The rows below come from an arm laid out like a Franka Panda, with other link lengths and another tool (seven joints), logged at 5 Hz.
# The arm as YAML. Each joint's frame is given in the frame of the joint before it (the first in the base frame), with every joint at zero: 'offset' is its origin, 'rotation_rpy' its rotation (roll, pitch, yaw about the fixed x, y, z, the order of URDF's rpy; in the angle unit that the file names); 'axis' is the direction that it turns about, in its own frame. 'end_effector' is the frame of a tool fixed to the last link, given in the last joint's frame.
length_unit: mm
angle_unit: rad
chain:
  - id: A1
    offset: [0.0, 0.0, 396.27]
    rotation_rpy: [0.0, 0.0, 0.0]
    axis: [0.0, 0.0, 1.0]
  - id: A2
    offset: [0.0, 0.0, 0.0]
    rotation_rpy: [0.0, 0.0, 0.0]
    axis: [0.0, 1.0, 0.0]
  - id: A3
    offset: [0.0, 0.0, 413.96]
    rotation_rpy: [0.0, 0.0, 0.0]
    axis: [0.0, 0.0, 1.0]
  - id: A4
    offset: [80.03, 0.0, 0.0]
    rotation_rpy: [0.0, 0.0, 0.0]
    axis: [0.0, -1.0, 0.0]
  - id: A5
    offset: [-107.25, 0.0, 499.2]
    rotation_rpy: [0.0, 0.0, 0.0]
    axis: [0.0, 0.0, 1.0]
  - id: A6
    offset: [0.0, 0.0, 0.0]
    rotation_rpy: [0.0, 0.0, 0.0]
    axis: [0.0, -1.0, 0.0]
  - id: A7
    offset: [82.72, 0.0, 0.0]
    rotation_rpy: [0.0, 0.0, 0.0]
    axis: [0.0, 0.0, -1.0]
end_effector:
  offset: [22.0, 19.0, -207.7]
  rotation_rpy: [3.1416, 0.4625, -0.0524]
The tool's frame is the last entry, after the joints.
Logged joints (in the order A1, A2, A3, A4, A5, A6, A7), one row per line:
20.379 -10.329 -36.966 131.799 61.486 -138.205 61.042
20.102 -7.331 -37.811 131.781 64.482 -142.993 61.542
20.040 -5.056 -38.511 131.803 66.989 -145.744 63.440
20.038 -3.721 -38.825 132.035 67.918 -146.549 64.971
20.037 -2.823 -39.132 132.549 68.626 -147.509 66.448
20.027 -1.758 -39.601 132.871 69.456 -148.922 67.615
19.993 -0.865 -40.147 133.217 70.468 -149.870 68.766
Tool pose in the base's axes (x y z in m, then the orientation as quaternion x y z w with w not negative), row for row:
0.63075 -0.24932 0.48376 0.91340 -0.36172 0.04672 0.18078
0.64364 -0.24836 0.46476 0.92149 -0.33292 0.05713 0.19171
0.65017 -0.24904 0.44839 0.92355 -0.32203 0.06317 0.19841
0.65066 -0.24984 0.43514 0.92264 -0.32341 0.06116 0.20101
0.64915 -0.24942 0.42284 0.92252 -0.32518 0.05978 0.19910
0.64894 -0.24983 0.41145 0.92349 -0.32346 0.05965 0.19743
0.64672 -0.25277 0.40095 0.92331 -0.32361 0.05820 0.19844
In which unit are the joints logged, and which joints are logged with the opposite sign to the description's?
The joints are logged in degrees. Opposite sign: A4, A5, A6.
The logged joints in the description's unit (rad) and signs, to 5 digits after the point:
0.35568 -0.18028 -0.64518 -2.30033 -1.07313 2.41213 1.06538
0.35085 -0.12795 -0.65993 -2.30001 -1.12542 2.49570 1.07411
0.34976 -0.08824 -0.67214 -2.30040 -1.16918 2.54371 1.10724
0.34973 -0.06494 -0.67762 -2.30445 -1.18539 2.55776 1.13396
0.34971 -0.04927 -0.68298 -2.31342 -1.19775 2.57452 1.15974
0.34954 -0.03068 -0.69117 -2.31904 -1.21224 2.59918 1.18010
0.34894 -0.01510 -0.70070 -2.32508 -1.22990 2.61572 1.20019

